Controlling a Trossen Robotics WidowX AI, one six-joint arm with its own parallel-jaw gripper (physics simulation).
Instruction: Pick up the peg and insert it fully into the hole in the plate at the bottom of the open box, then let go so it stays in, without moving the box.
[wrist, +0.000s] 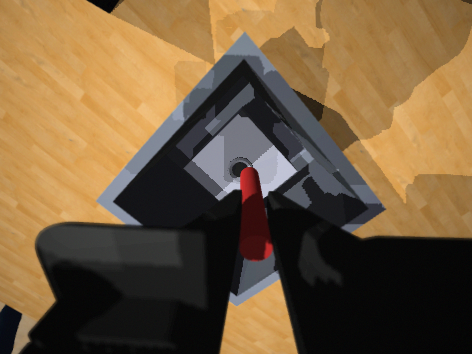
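Note:
You'd see the gripper (254, 198) here, and there's a red peg (255, 244) too. There's also a grey box (153, 189), and a grey plate (240, 139) as well.

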